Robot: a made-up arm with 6 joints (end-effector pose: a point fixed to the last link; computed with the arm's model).
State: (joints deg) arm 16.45 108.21 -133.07 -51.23 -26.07 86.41
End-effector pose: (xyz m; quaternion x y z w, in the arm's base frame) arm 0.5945 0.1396 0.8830 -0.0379 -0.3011 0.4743 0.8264
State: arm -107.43 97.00 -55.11 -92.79 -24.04 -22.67
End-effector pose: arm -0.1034 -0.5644 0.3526 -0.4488 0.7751 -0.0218 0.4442
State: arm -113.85 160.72 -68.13 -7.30 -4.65 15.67
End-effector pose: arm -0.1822 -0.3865 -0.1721 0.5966 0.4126 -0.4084 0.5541
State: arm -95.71 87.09 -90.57 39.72 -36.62 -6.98
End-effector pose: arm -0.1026 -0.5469 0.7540 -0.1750 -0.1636 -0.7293 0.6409
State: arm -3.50 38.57 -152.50 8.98 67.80 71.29
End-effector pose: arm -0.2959 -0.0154 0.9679 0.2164 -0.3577 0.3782 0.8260
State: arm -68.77 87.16 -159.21 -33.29 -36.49 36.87
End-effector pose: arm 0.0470 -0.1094 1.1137 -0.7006 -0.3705 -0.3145 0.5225
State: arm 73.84 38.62 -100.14 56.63 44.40 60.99
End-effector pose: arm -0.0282 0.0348 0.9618 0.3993 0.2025 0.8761 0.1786
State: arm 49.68 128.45 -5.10 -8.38 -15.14 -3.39
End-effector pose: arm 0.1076 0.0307 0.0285 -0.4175 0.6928 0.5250 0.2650
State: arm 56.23 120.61 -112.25 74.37 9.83 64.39
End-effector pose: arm 0.4153 0.6201 0.5045 0.7216 0.3823 0.4156 0.4006
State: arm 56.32 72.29 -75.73 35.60 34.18 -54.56
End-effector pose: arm 0.2828 0.3991 0.6777 -0.4632 0.0151 0.6888 0.5575
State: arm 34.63 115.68 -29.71 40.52 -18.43 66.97
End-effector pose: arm 0.3079 0.1361 0.0548 0.4395 0.4933 -0.0128 0.7505
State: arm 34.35 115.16 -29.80 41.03 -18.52 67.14
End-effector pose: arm 0.3110 0.1364 0.0578 0.4468 0.4862 -0.0148 0.7508
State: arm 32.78 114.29 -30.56 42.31 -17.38 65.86
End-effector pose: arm 0.3214 0.1337 0.0632 0.4577 0.4791 -0.0214 0.7487
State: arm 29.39 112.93 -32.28 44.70 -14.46 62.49
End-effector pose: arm 0.3423 0.1260 0.0728 0.4744 0.4721 -0.0327 0.7423
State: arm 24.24 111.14 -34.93 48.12 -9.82 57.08
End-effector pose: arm 0.3730 0.1108 0.0878 0.4972 0.4648 -0.0439 0.7313
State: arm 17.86 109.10 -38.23 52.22 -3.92 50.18
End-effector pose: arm 0.4094 0.0867 0.1085 0.5247 0.4561 -0.0477 0.7172
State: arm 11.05 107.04 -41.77 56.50 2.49 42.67
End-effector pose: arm 0.4459 0.0547 0.1339 0.5528 0.4440 -0.0394 0.7040
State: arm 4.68 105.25 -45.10 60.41 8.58 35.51
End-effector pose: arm 0.4766 0.0191 0.1606 0.5760 0.4287 -0.0208 0.6957
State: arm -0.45 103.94 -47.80 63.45 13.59 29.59
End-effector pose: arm 0.4982 -0.0135 0.1839 0.5905 0.4137 0.0014 0.6929
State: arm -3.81 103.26 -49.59 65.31 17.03 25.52
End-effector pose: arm 0.5104 -0.0364 0.1991 0.5965 0.4041 0.0196 0.6932
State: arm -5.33 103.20 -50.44 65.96 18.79 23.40
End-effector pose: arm 0.5151 -0.0471 0.2044 0.5962 0.4030 0.0299 0.6937
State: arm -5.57 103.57 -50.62 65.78 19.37 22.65
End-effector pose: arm 0.5153 -0.0486 0.2023 0.5926 0.4087 0.0335 0.6933
